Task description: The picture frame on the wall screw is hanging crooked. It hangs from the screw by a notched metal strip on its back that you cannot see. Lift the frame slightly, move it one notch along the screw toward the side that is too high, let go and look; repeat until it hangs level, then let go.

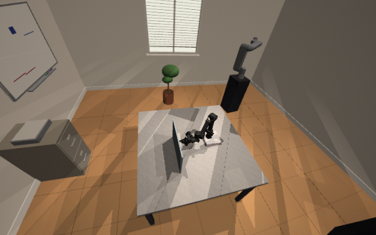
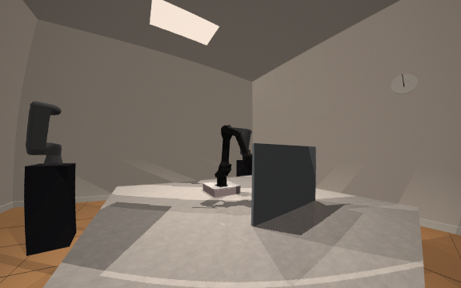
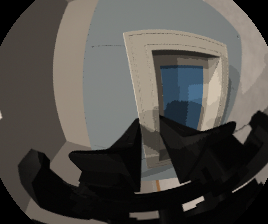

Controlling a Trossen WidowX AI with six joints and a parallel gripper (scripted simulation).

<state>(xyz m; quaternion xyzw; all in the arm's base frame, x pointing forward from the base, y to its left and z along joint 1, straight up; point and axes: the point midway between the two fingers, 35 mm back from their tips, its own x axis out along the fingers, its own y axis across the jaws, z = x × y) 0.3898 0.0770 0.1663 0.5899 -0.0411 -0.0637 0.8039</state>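
Now: gripper tip 20 mm to the left of the picture frame and 50 mm above it. Round my gripper tip: grey wall panel: 20 mm ahead, 60 mm below.
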